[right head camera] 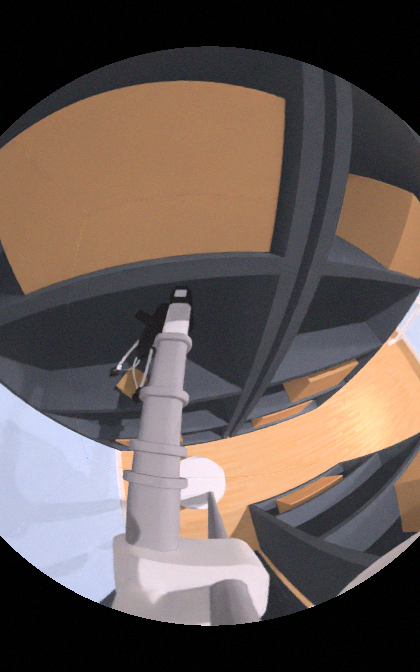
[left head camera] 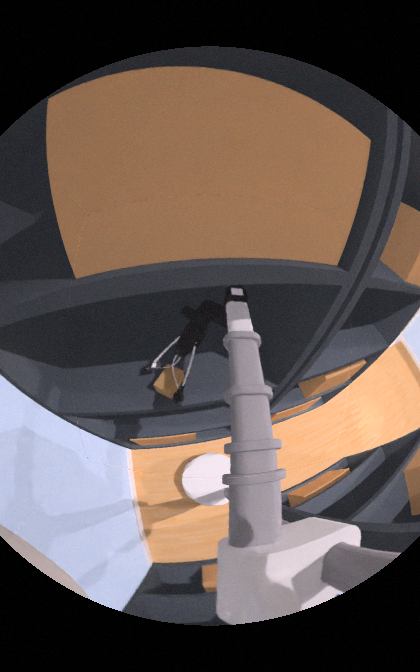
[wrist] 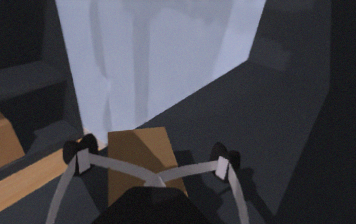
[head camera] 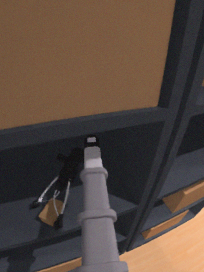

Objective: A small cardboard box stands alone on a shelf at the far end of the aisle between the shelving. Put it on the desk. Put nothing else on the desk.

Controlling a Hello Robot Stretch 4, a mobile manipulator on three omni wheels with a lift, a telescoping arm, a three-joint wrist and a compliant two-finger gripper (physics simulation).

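Places are measured from the robot's base along level axes (x ahead, y down, z left), in metres.
Pixels of known places: gripper, fingertip midpoint: (wrist: 155, 151) (head camera: 43, 218).
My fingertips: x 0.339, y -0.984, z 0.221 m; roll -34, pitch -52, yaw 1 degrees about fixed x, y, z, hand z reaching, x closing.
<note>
For each thing: its top centre in the pictures, then the offset to it from my fingertips. "spot": a spot on its surface instead. Level surfaces: height alone.
- small cardboard box, top centre: (wrist: 142, 161) (head camera: 51, 208) dx +0.026, dy -0.030, dz -0.034 m
- dark shelf, surface height: dy +0.020 m
- large cardboard box, surface spot: (head camera: 80, 60) spot: dx +0.003, dy -0.542, dz -0.213 m
The small cardboard box (head camera: 46, 214) (left head camera: 171, 381) (right head camera: 128, 382) (wrist: 137, 150) stands on a dark shelf (head camera: 17, 225) (left head camera: 107, 385) (right head camera: 70, 390) (wrist: 200, 110). My gripper (head camera: 48, 212) (left head camera: 162, 382) (right head camera: 126, 384) (wrist: 155, 151) is open, with its two fingertips well apart. In the wrist view the box shows between and below the fingers, with dark gaps on both sides. In the head view the fingers reach down over the box from the upper right. Whether a finger touches it cannot be told. The desk is not seen.
A large cardboard box (head camera: 80, 60) (left head camera: 200, 165) (right head camera: 155, 165) fills the bay above the arm. A dark upright (head camera: 167, 130) (left head camera: 367, 260) (right head camera: 300, 240) stands right of the arm. A white round object (left head camera: 204, 479) (right head camera: 207, 477) shows at the floor. More boxes stand on other shelves.
</note>
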